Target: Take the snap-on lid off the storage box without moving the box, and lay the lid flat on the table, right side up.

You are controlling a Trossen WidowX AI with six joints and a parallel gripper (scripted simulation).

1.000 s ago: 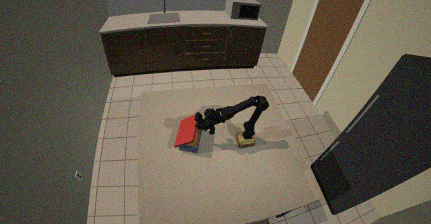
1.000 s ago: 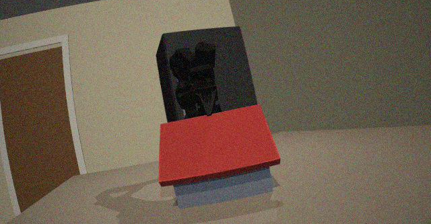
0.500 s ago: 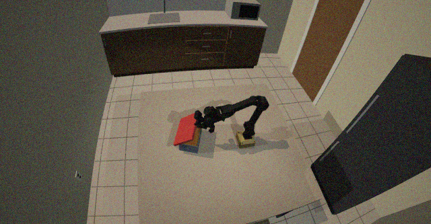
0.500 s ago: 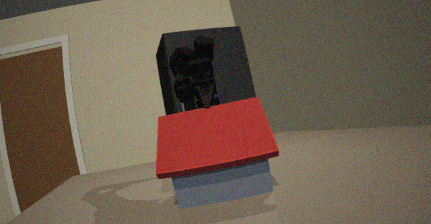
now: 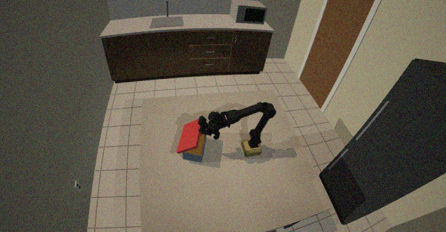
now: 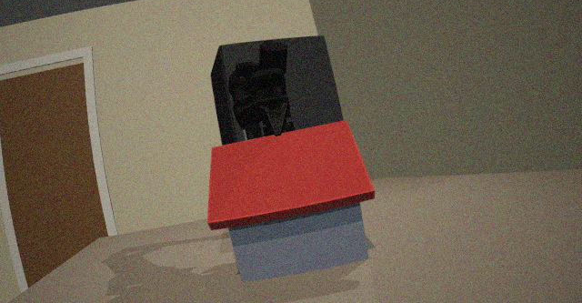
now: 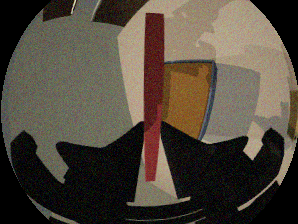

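Now: the red lid 6 cm ahead of my gripper tip, 5 cm below it and 2 cm to the right of it. From my gripper tip the other things lie so: grey-blue storage box (17 cm below, 3 cm ahead, 1 cm to the right).
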